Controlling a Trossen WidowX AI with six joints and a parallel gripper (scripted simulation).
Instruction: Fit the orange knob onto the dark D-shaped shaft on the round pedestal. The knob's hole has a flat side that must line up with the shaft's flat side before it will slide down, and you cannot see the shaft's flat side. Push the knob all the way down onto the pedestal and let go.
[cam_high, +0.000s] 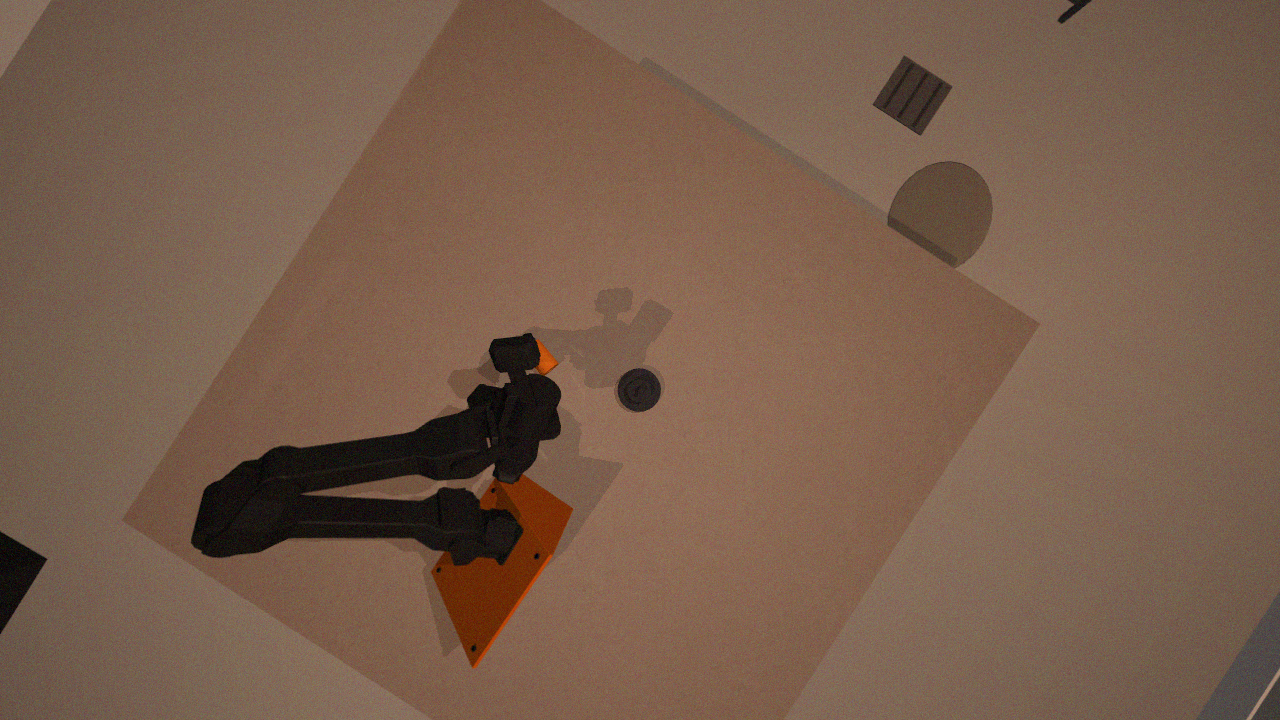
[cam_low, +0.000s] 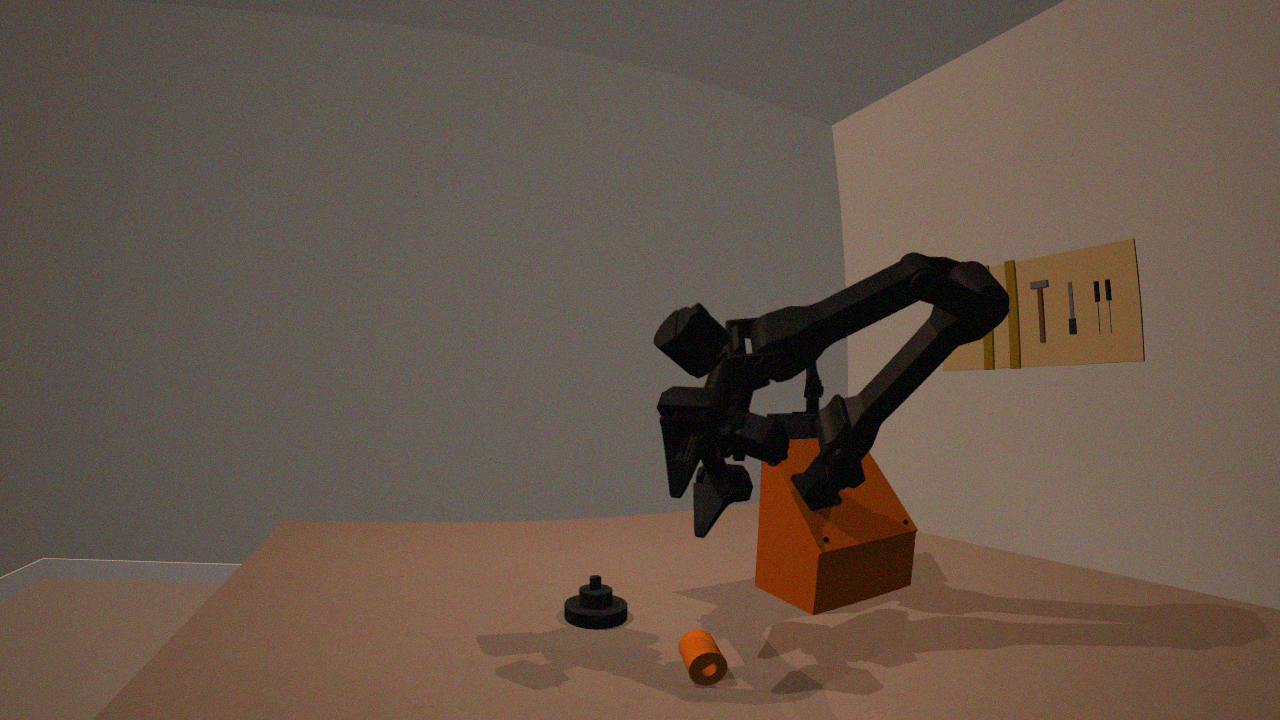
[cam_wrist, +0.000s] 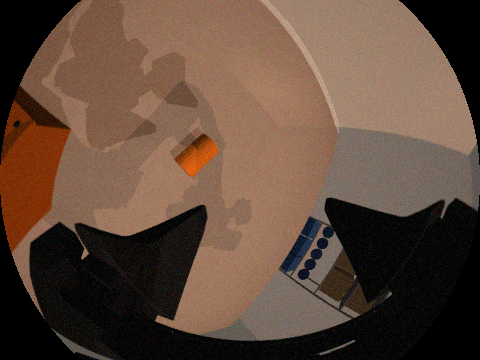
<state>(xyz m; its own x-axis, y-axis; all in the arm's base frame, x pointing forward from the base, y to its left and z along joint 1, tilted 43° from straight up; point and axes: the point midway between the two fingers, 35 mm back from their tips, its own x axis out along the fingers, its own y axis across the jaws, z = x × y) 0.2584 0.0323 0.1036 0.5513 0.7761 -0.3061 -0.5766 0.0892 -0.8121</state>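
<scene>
Right now my gripper tip is 160 mm above the orange knob, 20 mm to the right of it and 10 mm past it. From my gripper tip the other things lie so: round pedestal 180 mm to the right, 150 mm below, 30 mm ahead.
</scene>
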